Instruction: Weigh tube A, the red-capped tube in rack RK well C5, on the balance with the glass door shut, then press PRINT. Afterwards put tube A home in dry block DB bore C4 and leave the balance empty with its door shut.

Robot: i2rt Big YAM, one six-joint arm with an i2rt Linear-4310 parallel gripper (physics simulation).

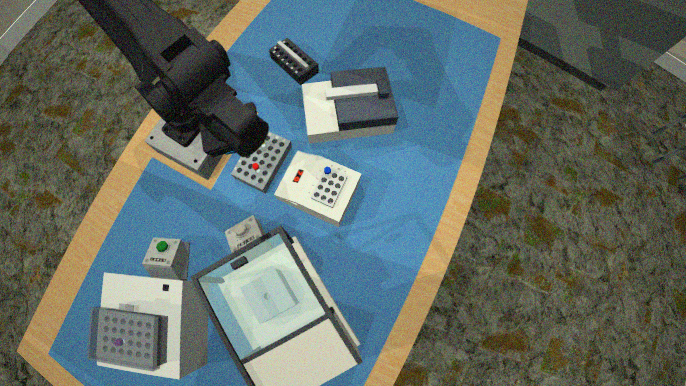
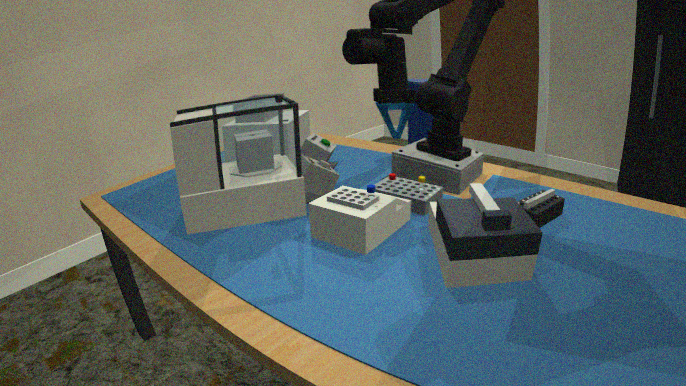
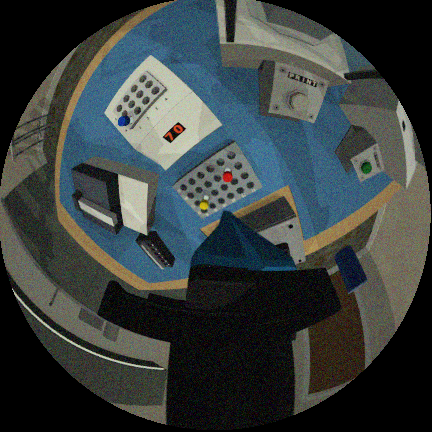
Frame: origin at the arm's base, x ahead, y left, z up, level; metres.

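Seen in the pictures: gripper, fingertip midpoint: (image 2: 396,138) (image 3: 224,216); arm's base, link origin: (image 1: 190,121) (image 2: 444,152).
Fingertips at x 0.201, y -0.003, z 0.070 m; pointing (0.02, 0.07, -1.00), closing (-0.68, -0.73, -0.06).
Pixels of each thing's top centre, then the offset from my fingertips to it.
- Tube A, top centre: (image 3: 227,177) (image 2: 392,174) (image 1: 255,165) 0.006 m ahead, 0.006 m right, 0.074 m down
- Dry block DB, top centre: (image 3: 146,110) (image 2: 362,190) (image 1: 316,181) 0.141 m ahead, 0.029 m left, 0.058 m down
- blue-capped tube, top centre: (image 3: 120,120) (image 2: 371,186) (image 1: 327,169) 0.151 m ahead, 0.056 m left, 0.041 m down
- glass-walled balance, top centre: (image 1: 255,295) (image 2: 251,98) 0.191 m ahead, 0.203 m right, 0.094 m up
- PRINT button, top centre: (image 3: 302,100) (image 1: 239,229) 0.065 m ahead, 0.136 m right, 0.053 m down
- yellow-capped tube, top centre: (image 3: 203,205) (image 2: 421,177) 0.018 m back, 0.049 m left, 0.074 m down
- green-button box, top centre: (image 1: 159,246) (image 3: 369,169) (image 2: 325,139) 0.066 m back, 0.262 m right, 0.053 m down
- white device with a dark lid, top centre: (image 2: 483,192) (image 1: 348,89) (image 3: 94,214) 0.094 m ahead, 0.233 m left, 0.026 m down
- small black rack, top centre: (image 2: 540,195) (image 1: 292,53) (image 3: 152,258) 0.103 m back, 0.291 m left, 0.080 m down
Tube A (image 1: 255,166) (image 2: 392,176) (image 3: 227,177), red-capped, stands in the grey rack RK (image 1: 250,183) (image 2: 426,207) (image 3: 181,189). My gripper (image 2: 394,132) (image 3: 224,216) is shut and empty, its blue fingers pressed together, high above the rack's near edge by the arm base. Dry block DB (image 1: 295,191) (image 2: 349,230) (image 3: 189,116) is a white box showing 70 and holds a blue-capped tube (image 1: 327,170) (image 2: 370,188) (image 3: 123,120). The glass-walled balance (image 1: 303,356) (image 2: 242,207) holds a grey block (image 1: 269,295) (image 2: 253,151) on its pan. The PRINT button (image 1: 240,230) (image 3: 297,98) sits beside the balance.
A yellow-capped tube (image 2: 421,178) (image 3: 203,205) also stands in the rack. A green-button box (image 1: 162,246) (image 2: 325,142) (image 3: 365,167), a white device with a dark lid (image 1: 364,103) (image 2: 475,230) (image 3: 100,189) and a small black rack (image 1: 293,61) (image 3: 155,250) stand around.
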